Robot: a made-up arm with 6 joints.
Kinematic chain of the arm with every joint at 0, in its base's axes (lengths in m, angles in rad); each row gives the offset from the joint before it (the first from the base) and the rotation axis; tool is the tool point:
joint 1: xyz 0 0 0.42 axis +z
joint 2: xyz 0.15 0 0 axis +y
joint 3: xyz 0 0 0.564 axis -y
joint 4: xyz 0 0 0.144 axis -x
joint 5: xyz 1.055 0 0 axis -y
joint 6: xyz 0.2 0 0 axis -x
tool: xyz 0 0 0
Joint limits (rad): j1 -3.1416..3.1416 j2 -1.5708..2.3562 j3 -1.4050..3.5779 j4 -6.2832..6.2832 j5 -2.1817..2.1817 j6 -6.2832..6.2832
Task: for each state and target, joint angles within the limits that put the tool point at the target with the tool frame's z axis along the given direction. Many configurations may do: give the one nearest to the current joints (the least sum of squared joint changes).
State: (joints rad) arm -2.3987 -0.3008 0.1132 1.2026 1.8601 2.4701
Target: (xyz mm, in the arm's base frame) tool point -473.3 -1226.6 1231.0 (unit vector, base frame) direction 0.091 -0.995 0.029
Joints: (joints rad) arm -2.0442 0.3582 0.3833 0.8779 2.0288 2.7993
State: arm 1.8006 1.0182 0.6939 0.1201 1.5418 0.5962
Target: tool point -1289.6 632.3 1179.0 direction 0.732 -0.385 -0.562
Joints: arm 2.6336 0.6385 0.6476 0.4535 2.1182 0.2272
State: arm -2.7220 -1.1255 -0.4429 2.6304 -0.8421 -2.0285
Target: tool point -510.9 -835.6 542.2 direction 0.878 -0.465 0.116
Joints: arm -2.1256 -0.6882 -1.1825 3.1824 -0.8013 -1.7304
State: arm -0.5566 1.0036 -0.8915 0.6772 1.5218 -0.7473
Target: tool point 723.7 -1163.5 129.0 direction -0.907 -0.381 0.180
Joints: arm -1.0091 0.7300 -0.2870 -0.0357 1.6012 -1.3309
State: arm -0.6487 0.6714 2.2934 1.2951 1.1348 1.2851
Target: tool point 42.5 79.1 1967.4 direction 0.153 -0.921 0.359
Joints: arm -0.9403 0.6912 2.6279 1.9268 0.4466 1.6560
